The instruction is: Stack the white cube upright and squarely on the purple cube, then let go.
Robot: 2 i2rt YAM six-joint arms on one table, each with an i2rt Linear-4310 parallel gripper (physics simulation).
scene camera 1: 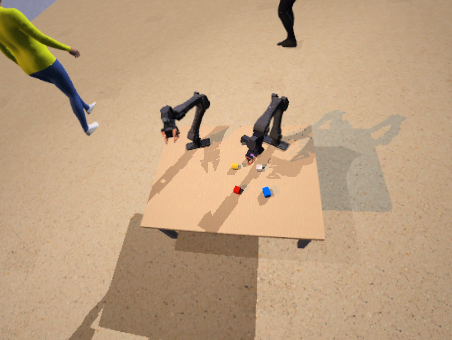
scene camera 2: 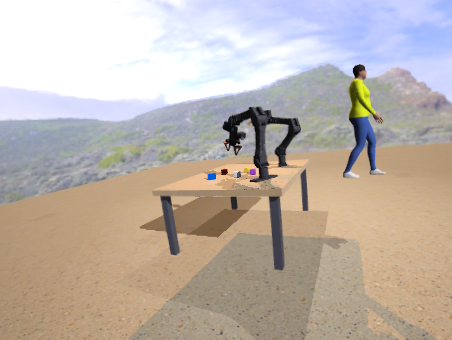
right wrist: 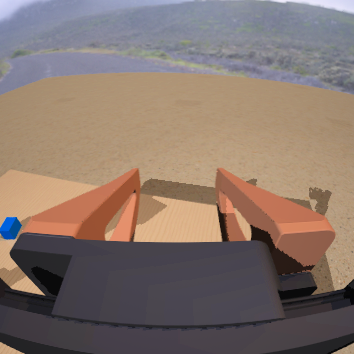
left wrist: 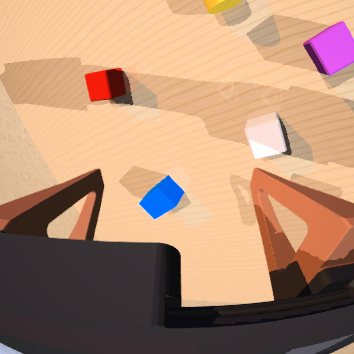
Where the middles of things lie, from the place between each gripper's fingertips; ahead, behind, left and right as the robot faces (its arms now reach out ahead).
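Counted from my left hand, the white cube [left wrist: 264, 134] is 4 cm to the left, 4 cm behind and 15 cm below; the blue cube [left wrist: 163, 196] is 9 cm to the left, 15 cm ahead and 15 cm below. Going by their middles, the white cube is the nearest to my left hand of the things named here.
Counted from my right hand, the blue cube is 57 cm to the left, 13 cm ahead and 38 cm below; the white cube is 52 cm to the left, 5 cm behind and 38 cm below. By its middle, the white cube is nearer to my left hand than to my right hand.
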